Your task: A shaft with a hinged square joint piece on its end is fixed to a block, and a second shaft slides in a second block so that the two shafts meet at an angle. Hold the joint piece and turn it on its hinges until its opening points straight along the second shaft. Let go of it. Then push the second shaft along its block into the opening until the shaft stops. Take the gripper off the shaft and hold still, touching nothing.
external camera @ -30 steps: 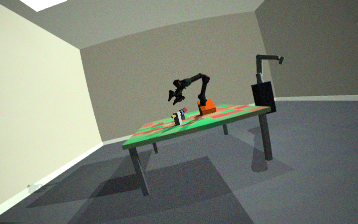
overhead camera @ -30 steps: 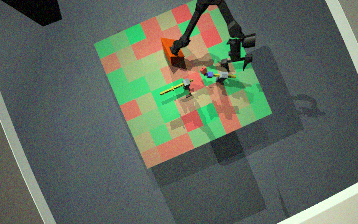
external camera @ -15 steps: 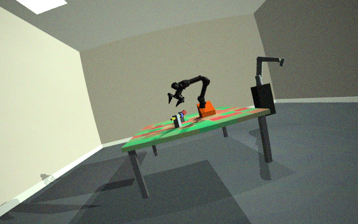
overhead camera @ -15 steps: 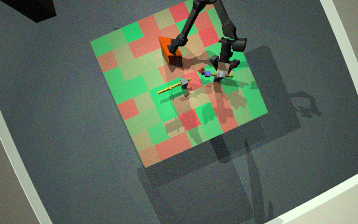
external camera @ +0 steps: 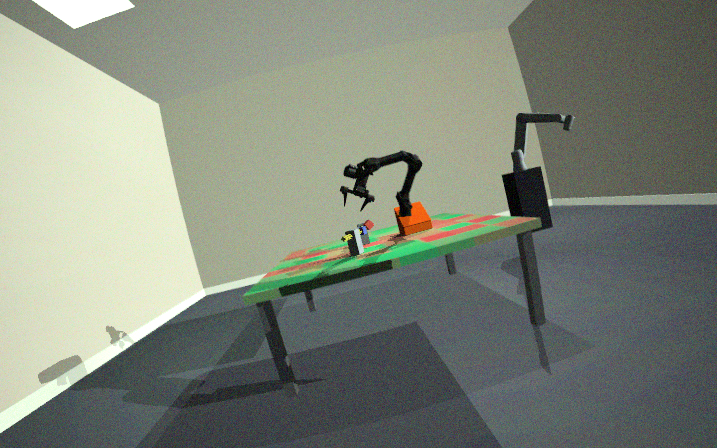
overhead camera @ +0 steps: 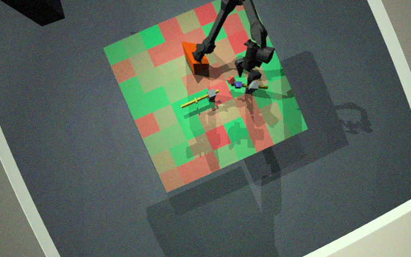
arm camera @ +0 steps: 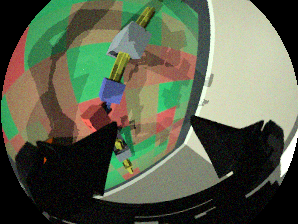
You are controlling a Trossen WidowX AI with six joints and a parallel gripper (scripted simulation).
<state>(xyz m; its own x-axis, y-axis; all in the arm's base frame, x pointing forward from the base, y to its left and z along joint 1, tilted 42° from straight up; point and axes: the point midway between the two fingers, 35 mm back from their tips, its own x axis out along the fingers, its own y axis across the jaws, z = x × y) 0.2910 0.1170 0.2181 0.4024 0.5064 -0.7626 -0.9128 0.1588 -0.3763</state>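
My gripper tip is 60 mm past the red square joint piece, 40 mm to the left of it and 110 mm above it.
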